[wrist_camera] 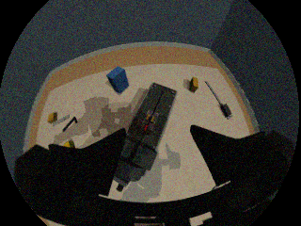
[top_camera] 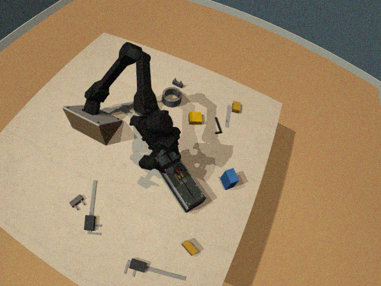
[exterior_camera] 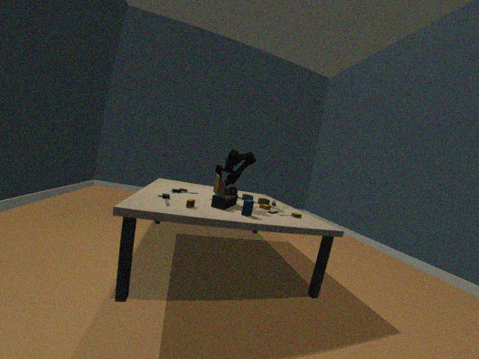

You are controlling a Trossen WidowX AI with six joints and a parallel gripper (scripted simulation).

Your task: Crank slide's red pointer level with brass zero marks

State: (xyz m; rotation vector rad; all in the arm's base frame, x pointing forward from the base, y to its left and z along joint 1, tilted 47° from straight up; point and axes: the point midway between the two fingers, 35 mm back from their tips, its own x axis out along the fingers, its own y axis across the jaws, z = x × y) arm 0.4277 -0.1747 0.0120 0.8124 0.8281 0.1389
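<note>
My gripper tip is 11 cm above the crank handle, 10 cm to the right of it and 10 cm past it. From my gripper tip the other things lie so: yellow block: 34 cm to the left, 16 cm below; then red pointer: 9 cm below, 2 cm ahead, 1 cm to the left; then blue cube: 24 cm ahead, 13 cm below, 8 cm to the left.
</note>
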